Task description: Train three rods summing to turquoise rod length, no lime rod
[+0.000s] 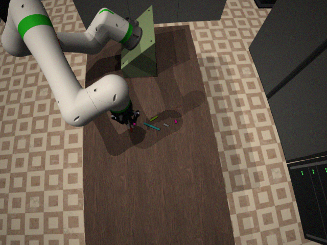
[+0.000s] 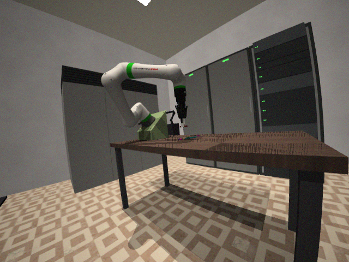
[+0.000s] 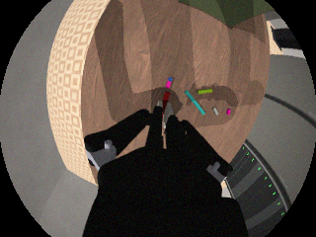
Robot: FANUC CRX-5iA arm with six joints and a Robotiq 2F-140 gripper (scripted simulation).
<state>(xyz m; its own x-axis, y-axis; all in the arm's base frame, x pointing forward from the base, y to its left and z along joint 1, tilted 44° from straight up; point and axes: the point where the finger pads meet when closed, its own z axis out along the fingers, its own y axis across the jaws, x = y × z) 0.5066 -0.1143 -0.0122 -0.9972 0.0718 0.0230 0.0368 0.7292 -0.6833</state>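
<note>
Now: the small blue rod 13 cm below my hand, 6 cm behind it and 1 cm to the left of it. Also, from my hand: lime rod 13 cm below, 12 cm to the left, 6 cm behind; red rod 3 cm below; turquoise rod 13 cm below, 11 cm to the left, 1 cm behind.
</note>
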